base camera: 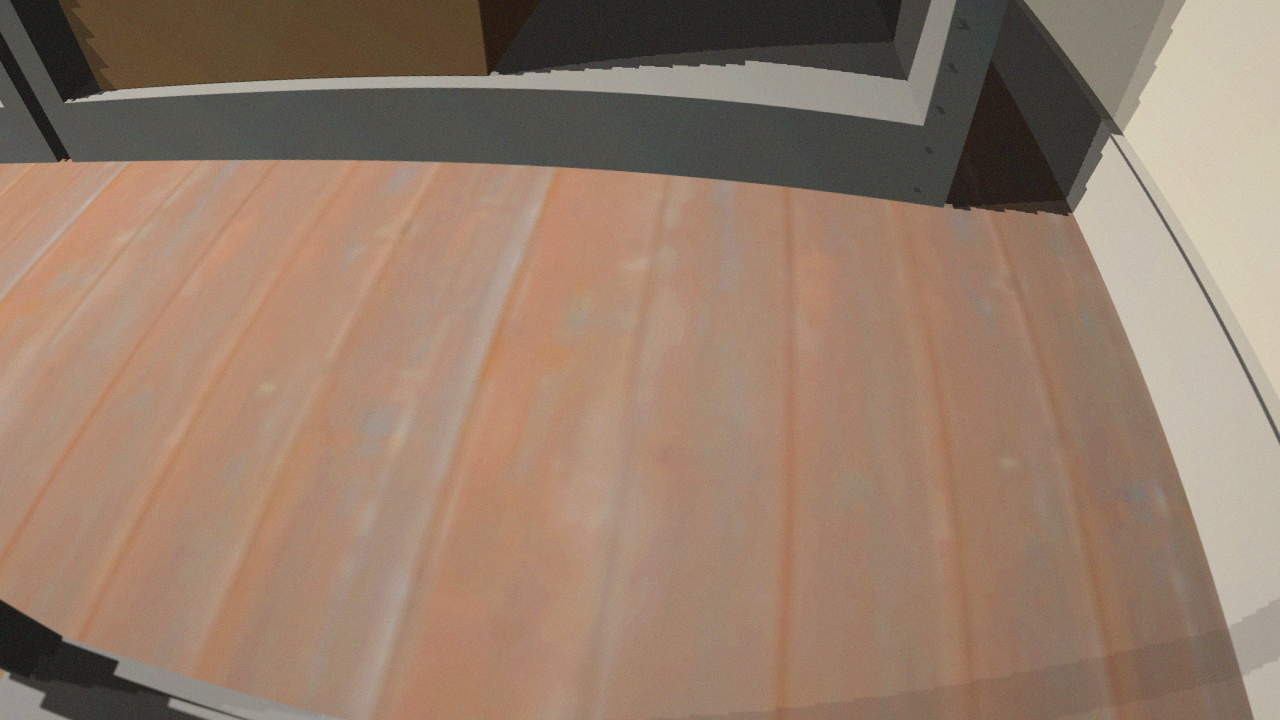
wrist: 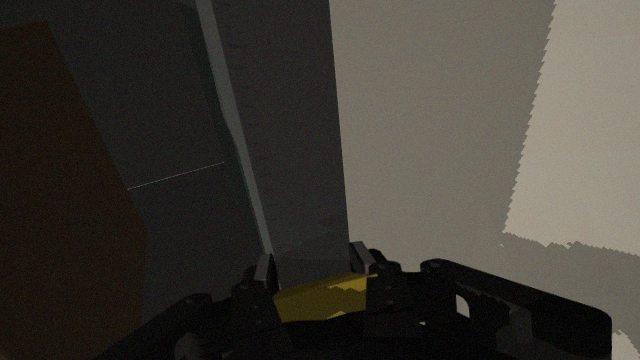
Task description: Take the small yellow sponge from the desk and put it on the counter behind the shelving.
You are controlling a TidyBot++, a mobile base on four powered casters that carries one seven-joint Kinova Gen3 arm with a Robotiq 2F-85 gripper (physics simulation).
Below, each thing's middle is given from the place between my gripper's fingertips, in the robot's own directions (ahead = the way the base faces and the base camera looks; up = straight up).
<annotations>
My hand is 60 mm past the small yellow sponge [wrist: 319, 300], 10 mm to the right of it and 20 mm above it.
</annotations>
